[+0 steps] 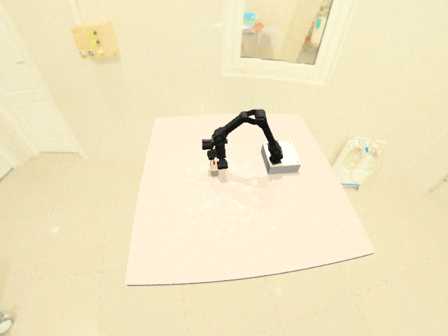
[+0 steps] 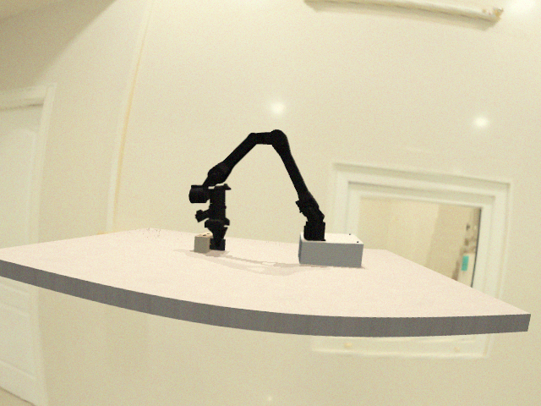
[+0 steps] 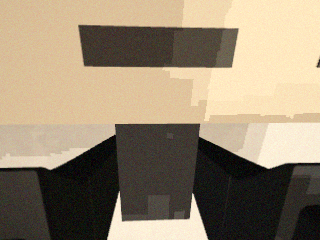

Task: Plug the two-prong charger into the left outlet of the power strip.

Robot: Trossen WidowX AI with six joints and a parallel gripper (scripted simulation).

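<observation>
Now: the dark grey charger 20 mm ahead of my gripper tip and 10 mm above it.
</observation>
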